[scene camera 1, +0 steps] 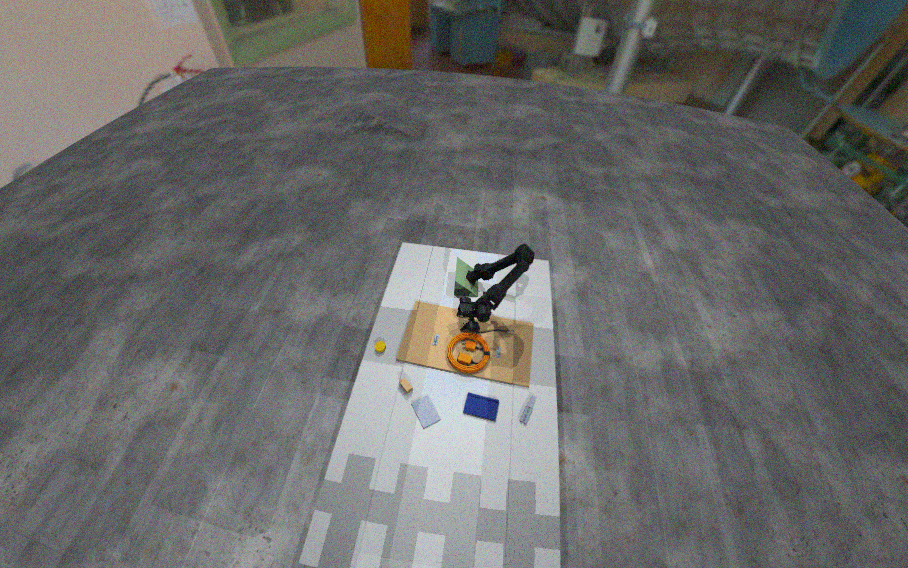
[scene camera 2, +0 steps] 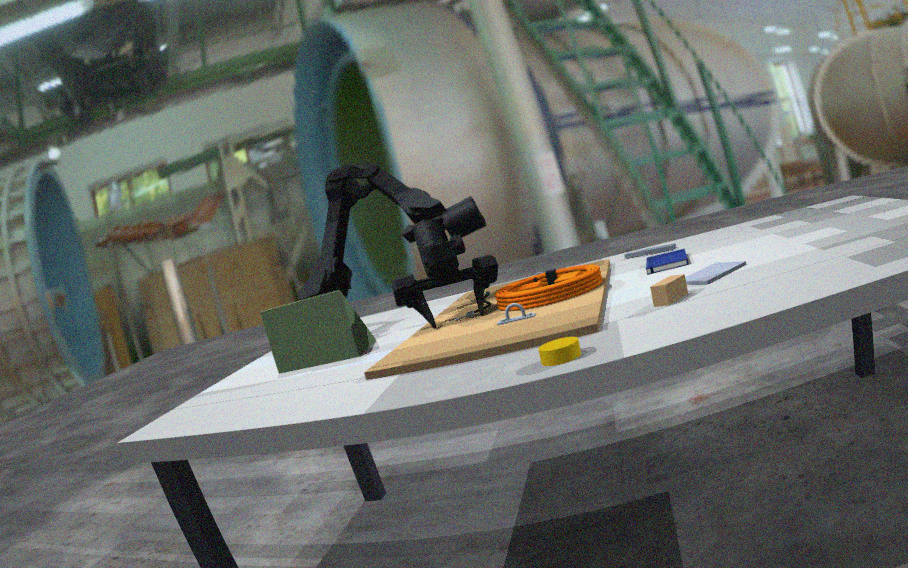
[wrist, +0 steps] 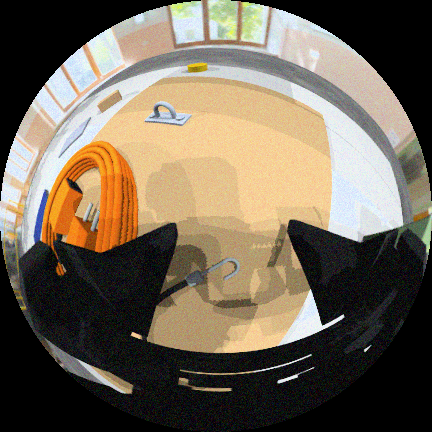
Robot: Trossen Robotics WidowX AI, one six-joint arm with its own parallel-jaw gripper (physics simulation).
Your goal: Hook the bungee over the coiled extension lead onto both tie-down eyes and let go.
An orange coiled extension lead (scene camera 2: 554,286) sits on a tan board (scene camera 2: 476,337). A yellow disc (scene camera 2: 563,350) rests on the table. A tan block (scene camera 2: 667,291) rests on the table. A grey pad (scene camera 2: 707,275) rests on the table.
